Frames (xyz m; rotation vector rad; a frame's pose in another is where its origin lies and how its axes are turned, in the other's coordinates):
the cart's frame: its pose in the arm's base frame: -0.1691 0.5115 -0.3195 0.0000 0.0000 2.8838
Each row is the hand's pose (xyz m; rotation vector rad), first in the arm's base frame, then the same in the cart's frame.
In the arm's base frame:
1: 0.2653 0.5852 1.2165 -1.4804 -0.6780 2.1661
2: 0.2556 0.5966 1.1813 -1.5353 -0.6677 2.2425
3: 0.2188 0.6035 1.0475 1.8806 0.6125 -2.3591
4: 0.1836 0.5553 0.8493 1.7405 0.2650 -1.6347
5: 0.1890 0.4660 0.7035 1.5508 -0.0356 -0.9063
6: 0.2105 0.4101 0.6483 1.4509 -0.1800 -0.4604
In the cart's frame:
1: -0.4013 -0.1820 1.5360 -0.6665 1.0670 -0.2402
2: -0.3890 -0.1906 1.5008 -0.6479 1.0831 -0.1451
3: -0.3516 -0.1879 1.3670 -0.6012 1.2648 0.2829
4: -0.3299 -0.1323 1.1688 -0.4409 1.5333 1.0268
5: -0.3579 -0.0473 1.0230 -0.1885 1.7729 1.7647
6: -0.3929 0.0013 0.9678 -0.0106 1.9397 2.1734

